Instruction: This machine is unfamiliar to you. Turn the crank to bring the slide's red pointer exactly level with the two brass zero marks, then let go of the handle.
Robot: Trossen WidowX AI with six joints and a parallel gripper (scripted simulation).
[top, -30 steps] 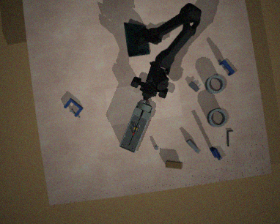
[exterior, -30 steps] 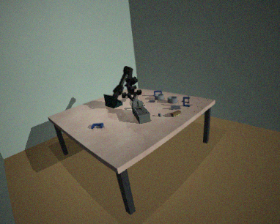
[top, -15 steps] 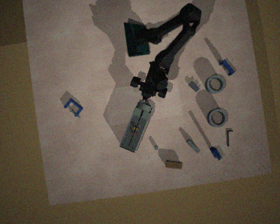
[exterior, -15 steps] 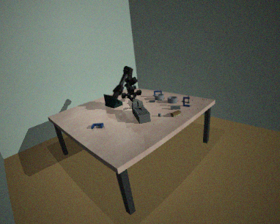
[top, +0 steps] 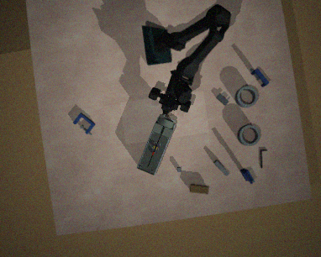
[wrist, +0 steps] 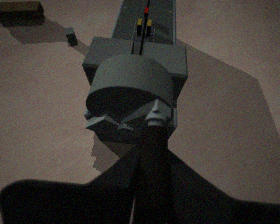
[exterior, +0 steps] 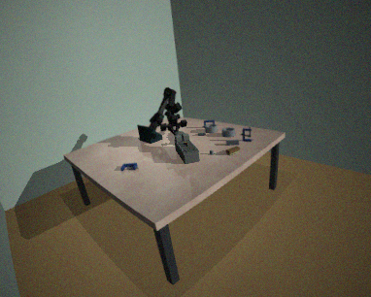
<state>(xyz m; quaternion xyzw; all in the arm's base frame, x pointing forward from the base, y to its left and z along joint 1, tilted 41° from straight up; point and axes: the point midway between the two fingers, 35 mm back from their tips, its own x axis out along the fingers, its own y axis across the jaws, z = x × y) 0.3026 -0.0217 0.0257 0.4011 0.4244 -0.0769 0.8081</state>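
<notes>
My gripper tip is 18 cm short of the red pointer, 8 cm to the left of it and 1 cm above it. From my gripper tip the other things lie so: small grey cube (28 cm ahead, 4 cm to the left, 8 cm below); grey bar (29 cm ahead, 24 cm to the left, 7 cm below); dark handle (2 cm behind, 1 cm to the left, 2 cm above).
</notes>
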